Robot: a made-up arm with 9 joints.
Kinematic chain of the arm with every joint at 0, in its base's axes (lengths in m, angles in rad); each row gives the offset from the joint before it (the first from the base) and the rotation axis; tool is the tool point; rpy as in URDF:
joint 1: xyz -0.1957 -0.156 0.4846 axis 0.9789 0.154 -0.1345
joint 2: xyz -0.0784 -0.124 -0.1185 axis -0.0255 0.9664 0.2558
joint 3: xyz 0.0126 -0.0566 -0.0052 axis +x
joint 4: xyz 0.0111 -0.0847 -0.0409 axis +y
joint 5: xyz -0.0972 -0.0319 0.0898 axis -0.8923 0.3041 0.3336
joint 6: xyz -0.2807 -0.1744 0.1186 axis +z
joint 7: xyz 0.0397 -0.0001 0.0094 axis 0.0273 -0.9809 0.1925
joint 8: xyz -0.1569 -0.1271 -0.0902 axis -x
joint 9: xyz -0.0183 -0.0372 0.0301 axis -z
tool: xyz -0.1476 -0.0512 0.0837 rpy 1.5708 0 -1.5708
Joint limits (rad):
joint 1: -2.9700..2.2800
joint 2: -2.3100..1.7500
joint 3: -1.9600..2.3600
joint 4: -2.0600..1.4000
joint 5: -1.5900..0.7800
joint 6: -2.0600..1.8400
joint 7: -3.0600..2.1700
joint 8: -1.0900..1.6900
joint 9: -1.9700..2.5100
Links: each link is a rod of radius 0.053 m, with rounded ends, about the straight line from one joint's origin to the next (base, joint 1, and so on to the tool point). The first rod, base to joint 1, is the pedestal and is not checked.
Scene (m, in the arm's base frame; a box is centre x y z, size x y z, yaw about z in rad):
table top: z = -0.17
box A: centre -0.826 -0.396 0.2 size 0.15 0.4 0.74 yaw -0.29
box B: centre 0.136 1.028 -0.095 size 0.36 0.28 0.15 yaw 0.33
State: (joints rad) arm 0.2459 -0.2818 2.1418 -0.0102 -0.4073 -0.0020 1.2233 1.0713 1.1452
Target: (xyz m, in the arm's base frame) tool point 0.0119 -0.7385 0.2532
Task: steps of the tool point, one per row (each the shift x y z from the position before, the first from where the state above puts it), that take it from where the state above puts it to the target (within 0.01 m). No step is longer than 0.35 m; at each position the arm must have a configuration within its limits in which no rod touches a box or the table.
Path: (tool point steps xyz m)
1: -0.0068 -0.0321 -0.0694
2: -0.0025 -0.0588 -0.0777
3: 0.0079 -0.0938 -0.0728
4: 0.1668 -0.2406 -0.0997
5: 0.2095 -0.2203 0.0736
6: 0.1794 -0.1296 0.2201

